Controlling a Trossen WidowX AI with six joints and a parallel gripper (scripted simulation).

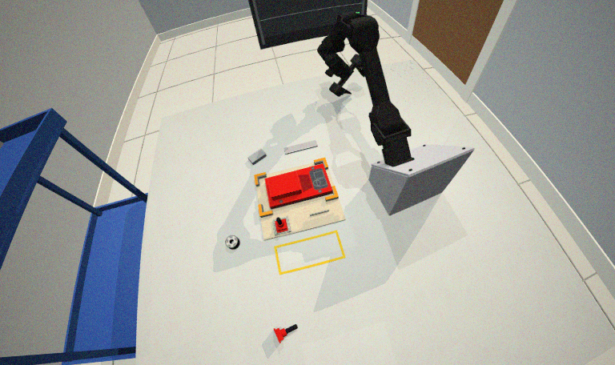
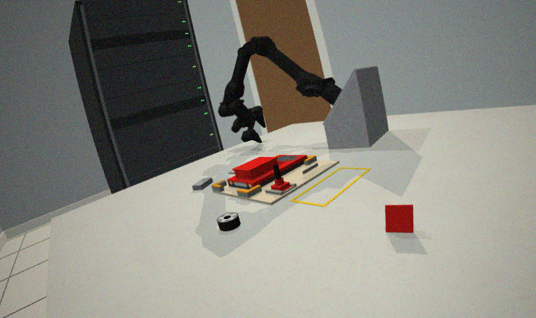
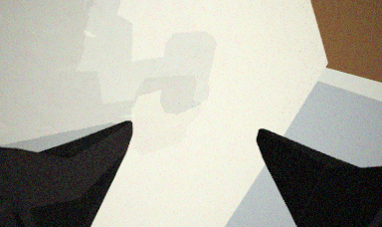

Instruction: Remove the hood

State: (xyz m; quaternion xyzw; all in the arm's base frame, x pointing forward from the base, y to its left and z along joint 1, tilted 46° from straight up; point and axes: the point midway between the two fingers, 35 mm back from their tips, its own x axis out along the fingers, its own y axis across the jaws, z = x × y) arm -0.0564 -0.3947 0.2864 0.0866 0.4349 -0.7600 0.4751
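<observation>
The red hood lies 40 cm ahead of my gripper tip, 39 cm to the left of it and 1 cm above it. From my gripper tip the other things lie so: black wheel 60 cm ahead, 52 cm to the left, 2 cm below.
</observation>
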